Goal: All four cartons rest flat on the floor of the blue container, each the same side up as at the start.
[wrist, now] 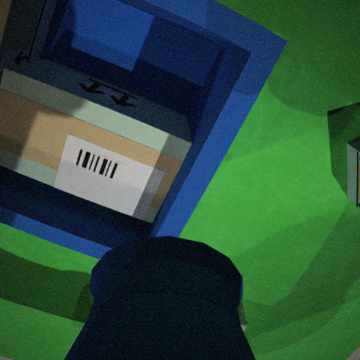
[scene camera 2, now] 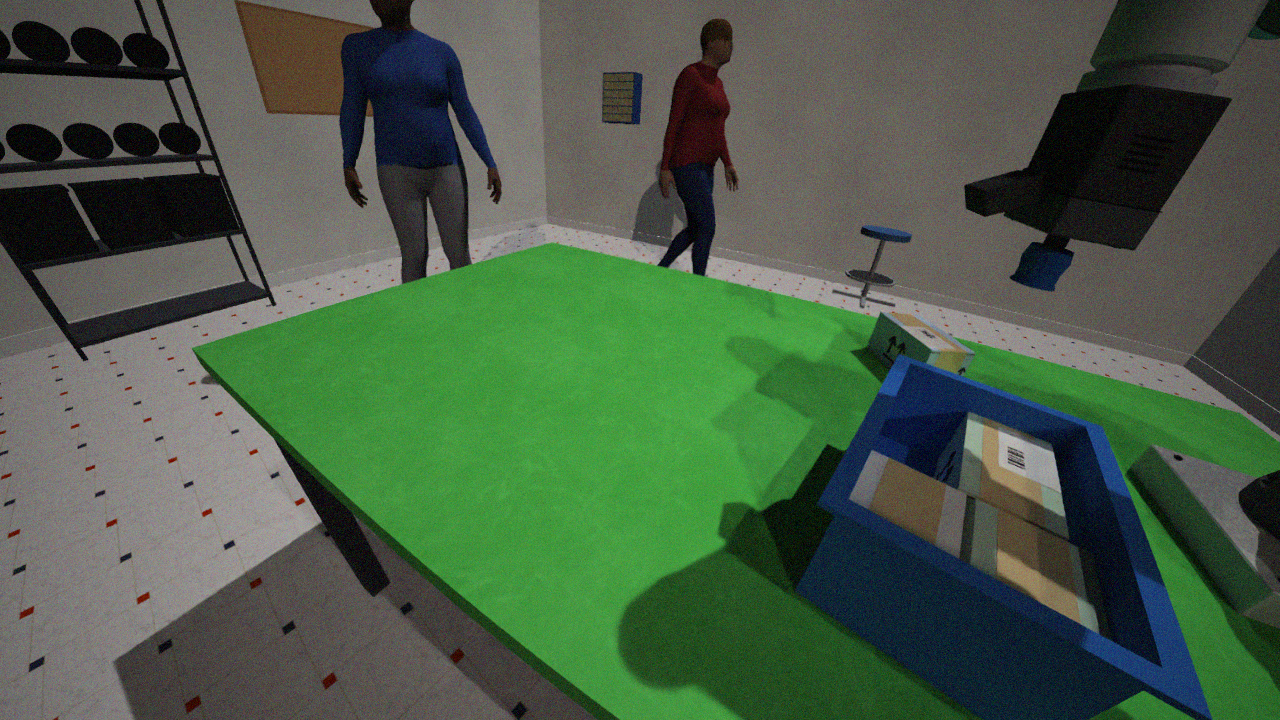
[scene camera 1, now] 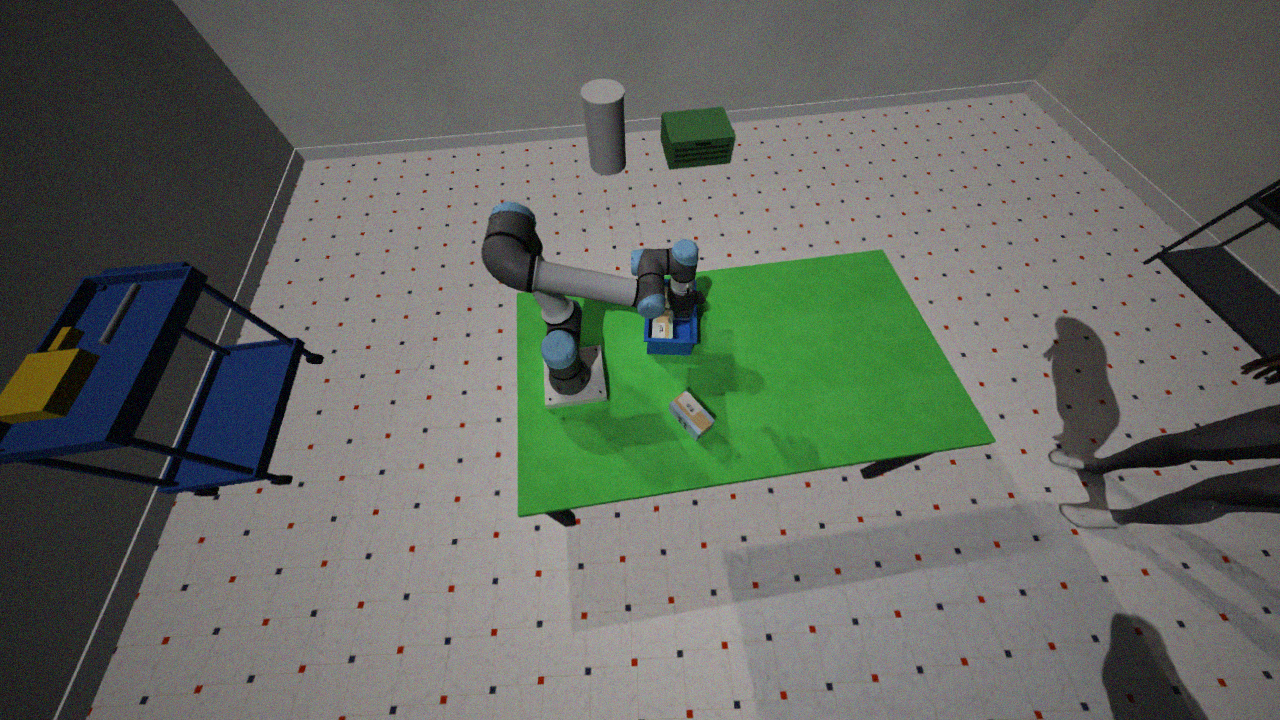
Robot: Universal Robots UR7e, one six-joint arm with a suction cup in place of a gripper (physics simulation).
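Where they show: hand, its tool point: (scene camera 2: 1031,283); arm's base, origin of its link: (scene camera 1: 569,377).
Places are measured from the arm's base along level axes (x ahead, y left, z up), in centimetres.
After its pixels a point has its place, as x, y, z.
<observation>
The blue container (scene camera 1: 671,348) @(40.4, -1.3, 1.3) (scene camera 2: 895,600) @(52.2, 23.4, 2.1) (wrist: 225,127) stands on the green table. Three cartons show inside it: one with a barcode label (scene camera 2: 989,456) @(41.5, 7.1, 5.1) (wrist: 37,135), and two along the near wall in scene camera 2, a first (scene camera 2: 913,501) @(50.8, 16.3, 5.2) and a second (scene camera 2: 1038,559) @(42.7, 19.1, 5.4). Their tops face up; their undersides are hidden. A fourth carton (scene camera 1: 691,414) @(36.9, -29.7, 3.8) (scene camera 2: 921,342) @(39.5, -23.0, 3.8) (wrist: 353,175) lies on the table outside the container, cut off at the wrist view's right edge. My suction gripper (scene camera 1: 681,313) @(42.5, 0.7, 20.5) (scene camera 2: 1041,268) (wrist: 167,280) is open, with no carton on its cup, and hangs above the cartons' level.
The green table (scene camera 1: 805,358) @(90.4, -20.0, -3.8) (scene camera 2: 537,385) @(94.2, 3.6, -3.8) carries the arm's base plate (scene camera 1: 577,394) @(0.9, -8.0, 0.3) (scene camera 2: 1203,523) @(13.2, 0.8, -1.0) beside the container. The container's raised walls surround the three cartons. A blue cart (scene camera 1: 165,358), a grey column (scene camera 1: 605,129) and a green box (scene camera 1: 698,138) stand on the floor away from the table.
</observation>
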